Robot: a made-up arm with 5 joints.
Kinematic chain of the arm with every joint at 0, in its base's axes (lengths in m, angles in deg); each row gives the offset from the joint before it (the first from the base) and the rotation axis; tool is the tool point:
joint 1: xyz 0 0 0.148 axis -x
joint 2: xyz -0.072 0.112 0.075 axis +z
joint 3: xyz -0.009 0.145 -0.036 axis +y
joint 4: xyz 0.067 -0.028 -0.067 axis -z
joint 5: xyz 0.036 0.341 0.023 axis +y
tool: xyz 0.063 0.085 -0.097
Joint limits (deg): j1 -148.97..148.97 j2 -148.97..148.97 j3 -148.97..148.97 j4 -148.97..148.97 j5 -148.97..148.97
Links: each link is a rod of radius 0.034 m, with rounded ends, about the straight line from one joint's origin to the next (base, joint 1, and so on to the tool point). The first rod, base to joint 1, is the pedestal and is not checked.
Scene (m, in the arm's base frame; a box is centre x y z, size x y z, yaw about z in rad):
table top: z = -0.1
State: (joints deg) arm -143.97 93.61 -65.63 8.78 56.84
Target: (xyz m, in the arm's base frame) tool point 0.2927 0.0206 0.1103
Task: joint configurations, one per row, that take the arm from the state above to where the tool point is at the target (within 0.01 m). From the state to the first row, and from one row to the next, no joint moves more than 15 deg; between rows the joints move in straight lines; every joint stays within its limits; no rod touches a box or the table.
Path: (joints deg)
1: -144.34 86.39 -61.96 22.65 53.44
2: -144.71 79.18 -58.28 36.52 50.04
3: -145.09 71.96 -54.61 50.39 46.64
4: -145.46 64.74 -50.94 64.26 43.24
5: -145.83 57.53 -47.26 78.13 39.84
6: -146.20 50.31 -43.59 92.00 36.45
7: -146.57 43.09 -39.92 105.87 33.05
8: -146.95 35.88 -36.24 119.74 29.65
9: -147.32 28.66 -32.57 133.61 26.25
10: -147.69 21.44 -28.90 147.49 22.85

